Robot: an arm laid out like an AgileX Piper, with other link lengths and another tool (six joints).
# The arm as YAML. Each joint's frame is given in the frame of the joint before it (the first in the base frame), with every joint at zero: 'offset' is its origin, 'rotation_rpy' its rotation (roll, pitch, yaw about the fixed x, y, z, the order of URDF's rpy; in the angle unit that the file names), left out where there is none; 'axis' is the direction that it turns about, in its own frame. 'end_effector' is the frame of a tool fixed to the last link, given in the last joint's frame.
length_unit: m
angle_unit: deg
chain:
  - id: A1
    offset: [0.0, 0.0, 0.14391]
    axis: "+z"
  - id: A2
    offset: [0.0, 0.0, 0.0]
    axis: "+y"
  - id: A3
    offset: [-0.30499, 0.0, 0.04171]
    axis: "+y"
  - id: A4
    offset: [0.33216, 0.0, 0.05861]
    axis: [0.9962, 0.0, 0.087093]
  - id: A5
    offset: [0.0, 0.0, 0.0]
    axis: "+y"
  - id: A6
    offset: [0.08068, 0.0, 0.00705]
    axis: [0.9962, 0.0, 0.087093]
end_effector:
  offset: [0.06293, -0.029, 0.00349]
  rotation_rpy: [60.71, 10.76, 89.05]
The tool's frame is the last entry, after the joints.
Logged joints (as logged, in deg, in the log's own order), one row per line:
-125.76 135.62 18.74 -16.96 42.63 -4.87
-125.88 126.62 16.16 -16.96 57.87 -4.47
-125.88 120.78 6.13 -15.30 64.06 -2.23
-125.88 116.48 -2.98 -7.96 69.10 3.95
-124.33 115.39 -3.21 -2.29 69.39 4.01
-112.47 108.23 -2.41 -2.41 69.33 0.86
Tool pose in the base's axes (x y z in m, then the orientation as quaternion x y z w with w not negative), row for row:
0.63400 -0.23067 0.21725 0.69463 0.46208 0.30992 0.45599
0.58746 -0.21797 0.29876 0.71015 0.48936 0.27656 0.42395
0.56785 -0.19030 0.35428 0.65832 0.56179 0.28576 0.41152
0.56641 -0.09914 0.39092 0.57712 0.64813 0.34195 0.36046
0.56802 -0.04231 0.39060 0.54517 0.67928 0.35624 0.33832
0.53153 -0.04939 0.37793 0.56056 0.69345 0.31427 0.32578
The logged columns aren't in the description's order. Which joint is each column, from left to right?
Columns, left to right: A3, A2, A6, A1, A5, A4.
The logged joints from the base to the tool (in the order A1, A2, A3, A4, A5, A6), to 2 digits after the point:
-16.96 135.62 -125.76 -4.87 42.63 18.74
-16.96 126.62 -125.88 -4.47 57.87 16.16
-15.30 120.78 -125.88 -2.23 64.06 6.13
-7.96 116.48 -125.88 3.95 69.10 -2.98
-2.29 115.39 -124.33 4.01 69.39 -3.21
-2.41 108.23 -112.47 0.86 69.33 -2.41

